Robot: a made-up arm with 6 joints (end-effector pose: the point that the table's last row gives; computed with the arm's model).
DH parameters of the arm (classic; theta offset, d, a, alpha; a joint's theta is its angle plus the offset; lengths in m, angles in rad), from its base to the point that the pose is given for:
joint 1: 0 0.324 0 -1.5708
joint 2: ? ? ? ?
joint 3: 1.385 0 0.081 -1.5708
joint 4: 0 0.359 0 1.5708
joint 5: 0 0 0.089 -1.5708
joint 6: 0 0.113 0 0
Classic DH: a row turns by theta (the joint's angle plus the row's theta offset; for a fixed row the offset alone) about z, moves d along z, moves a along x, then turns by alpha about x.
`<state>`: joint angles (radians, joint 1 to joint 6).
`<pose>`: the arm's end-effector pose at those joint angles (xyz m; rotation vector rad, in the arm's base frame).
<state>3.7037 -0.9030 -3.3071 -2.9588 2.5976 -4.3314</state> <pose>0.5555 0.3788 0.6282 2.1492 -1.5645 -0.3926</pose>
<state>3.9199 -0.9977 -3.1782 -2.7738 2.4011 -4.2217</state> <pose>0.4823 0.5472 0.6251 2.4774 -1.4297 -0.4726</pose>
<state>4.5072 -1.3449 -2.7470 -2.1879 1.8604 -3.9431</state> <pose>0.0652 0.8486 0.6167 -2.6854 0.7172 1.3499</pose>
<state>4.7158 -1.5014 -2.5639 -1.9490 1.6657 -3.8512</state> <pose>-0.1153 0.8640 0.6019 2.5173 -0.4542 -1.7735</pose>
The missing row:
joint 2: -1.385 0 0.4548 0
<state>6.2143 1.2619 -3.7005 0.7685 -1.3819 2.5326</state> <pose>0.5015 -0.1236 0.7149 0.8198 -0.4389 -0.2337</pose>
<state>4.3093 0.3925 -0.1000 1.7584 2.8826 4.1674</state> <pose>-0.0013 -0.2909 0.4143 -0.0116 0.5779 -2.6163</pose>
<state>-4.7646 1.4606 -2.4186 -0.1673 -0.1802 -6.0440</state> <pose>0.0308 0.9325 0.1816 -1.5919 -1.4291 -0.9313</pose>
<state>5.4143 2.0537 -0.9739 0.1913 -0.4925 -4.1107</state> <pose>0.0382 -0.0840 -0.3399 -0.0542 -2.6295 -0.5178</pose>
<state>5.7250 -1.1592 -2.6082 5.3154 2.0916 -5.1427</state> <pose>-0.5700 0.2178 0.8876 -0.1472 2.2088 -1.9517</pose>
